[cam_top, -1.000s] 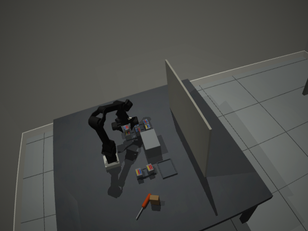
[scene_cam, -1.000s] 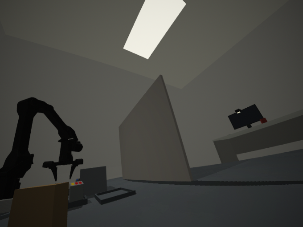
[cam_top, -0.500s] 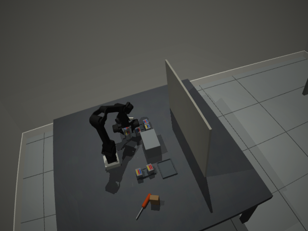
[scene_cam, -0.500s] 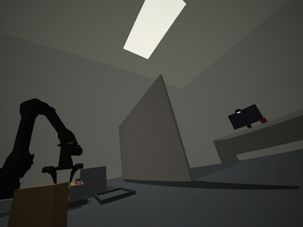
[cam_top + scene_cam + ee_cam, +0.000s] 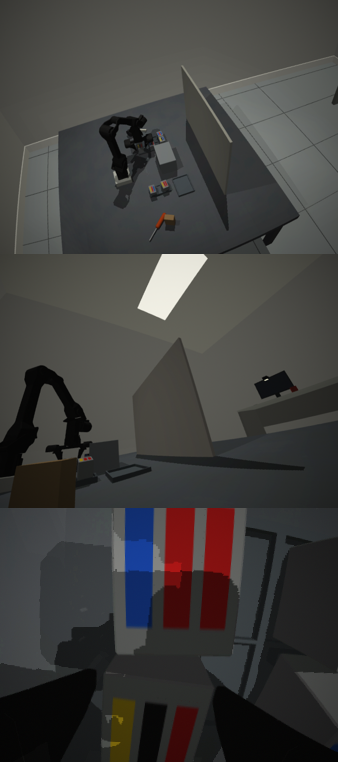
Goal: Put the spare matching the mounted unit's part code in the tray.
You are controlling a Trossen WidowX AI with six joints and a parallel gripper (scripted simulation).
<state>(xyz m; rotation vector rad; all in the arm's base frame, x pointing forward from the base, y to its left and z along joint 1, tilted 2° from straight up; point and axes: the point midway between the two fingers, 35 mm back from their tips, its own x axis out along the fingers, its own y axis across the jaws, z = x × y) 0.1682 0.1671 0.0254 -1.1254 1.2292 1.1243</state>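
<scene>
Now: the grey spare block 20 mm above my gripper tip. The rest, counted from my gripper tip: grey mounted unit 160 mm to the right, 120 mm ahead, 30 mm above; then shallow dark tray 370 mm to the right, 150 mm ahead, 20 mm below; then upright panel 370 mm ahead, 210 mm above, 190 mm to the right.
</scene>
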